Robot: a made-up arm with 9 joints. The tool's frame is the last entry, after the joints.
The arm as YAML. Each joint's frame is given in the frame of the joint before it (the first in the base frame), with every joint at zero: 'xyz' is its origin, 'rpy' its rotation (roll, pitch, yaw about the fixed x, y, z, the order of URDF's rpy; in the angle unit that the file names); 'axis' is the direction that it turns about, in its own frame. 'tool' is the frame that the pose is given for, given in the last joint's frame.
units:
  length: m
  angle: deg
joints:
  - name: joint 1
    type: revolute
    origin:
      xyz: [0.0, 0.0, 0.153]
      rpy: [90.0, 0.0, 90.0]
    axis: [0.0, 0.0, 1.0]
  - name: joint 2
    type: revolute
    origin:
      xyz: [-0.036, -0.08, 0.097]
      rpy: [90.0, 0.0, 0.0]
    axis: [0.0, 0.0, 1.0]
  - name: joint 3
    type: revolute
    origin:
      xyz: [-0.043, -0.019, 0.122]
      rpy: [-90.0, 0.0, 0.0]
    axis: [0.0, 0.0, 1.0]
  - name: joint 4
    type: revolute
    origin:
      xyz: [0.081, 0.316, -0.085]
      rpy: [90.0, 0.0, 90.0]
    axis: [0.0, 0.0, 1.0]
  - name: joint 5
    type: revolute
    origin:
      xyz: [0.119, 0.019, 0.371]
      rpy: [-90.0, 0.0, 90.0]
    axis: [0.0, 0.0, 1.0]
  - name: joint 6
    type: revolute
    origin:
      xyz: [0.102, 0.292, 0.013]
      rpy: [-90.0, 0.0, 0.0]
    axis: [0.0, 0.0, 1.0]
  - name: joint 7
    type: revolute
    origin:
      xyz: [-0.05, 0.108, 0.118]
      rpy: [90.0, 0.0, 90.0]
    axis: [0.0, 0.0, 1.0]
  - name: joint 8
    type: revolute
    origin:
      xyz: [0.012, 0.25, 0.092]
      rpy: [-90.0, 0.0, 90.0]
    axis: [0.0, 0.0, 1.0]
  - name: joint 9
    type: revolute
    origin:
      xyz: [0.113, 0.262, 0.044]
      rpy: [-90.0, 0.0, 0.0]
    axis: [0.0, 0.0, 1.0]
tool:
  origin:
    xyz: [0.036, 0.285, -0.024]
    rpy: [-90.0, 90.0, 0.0]
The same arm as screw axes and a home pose.
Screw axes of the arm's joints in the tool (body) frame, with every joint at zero. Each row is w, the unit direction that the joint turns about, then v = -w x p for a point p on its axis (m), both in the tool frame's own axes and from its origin. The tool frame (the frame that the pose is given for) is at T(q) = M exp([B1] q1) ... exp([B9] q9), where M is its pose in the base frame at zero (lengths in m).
B1: w 1 0 0 v 0.0000 -0.5810 -0.4360
B2: w 0 0 -1 v -0.4000 0.1790 0.0000
B3: w 1 0 0 v 0.0000 -0.7830 -0.3570
B4: w 0 1 0 v 0.4670 0.0000 0.0750
B5: w 0 0 -1 v -0.8090 0.0940 0.0000
B6: w 0 -1 0 v -0.3610 0.0000 -0.1960
B7: w 1 0 0 v 0.0000 -0.2530 -0.3990
B8: w 0 0 -1 v -0.1490 0.2380 0.0000
B9: w -1 0 0 v 0.0000 0.2850 0.0360
M =
1 0 0 -0.0820
0 1 0 -0.4360
0 0 1 0.7340
0 0 0 1

